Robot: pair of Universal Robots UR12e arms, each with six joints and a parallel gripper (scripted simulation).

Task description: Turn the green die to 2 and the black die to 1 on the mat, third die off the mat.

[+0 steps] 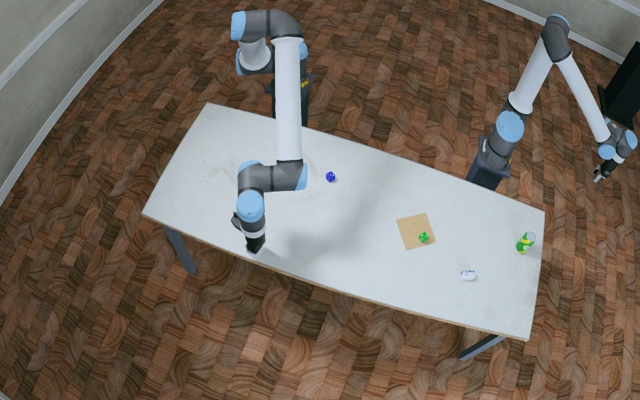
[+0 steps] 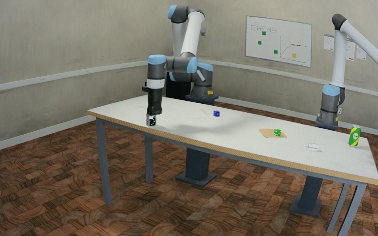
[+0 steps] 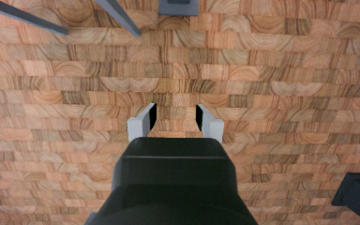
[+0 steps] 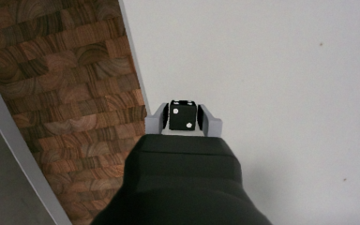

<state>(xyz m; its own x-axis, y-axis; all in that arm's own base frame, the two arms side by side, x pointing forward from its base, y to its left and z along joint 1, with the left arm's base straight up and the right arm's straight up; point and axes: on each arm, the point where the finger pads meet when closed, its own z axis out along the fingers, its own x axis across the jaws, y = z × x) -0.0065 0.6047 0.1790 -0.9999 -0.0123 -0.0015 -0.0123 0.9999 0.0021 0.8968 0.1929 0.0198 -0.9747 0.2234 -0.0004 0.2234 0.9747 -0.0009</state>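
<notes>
Right now my right hand is 580 mm to the right of the tan mat, 320 mm past it and 20 mm above it. From my right hand the other things lie so: black die right at my right hand; then green die 610 mm to the left, 290 mm behind; then blue die 410 mm behind, 160 mm to the left.
</notes>
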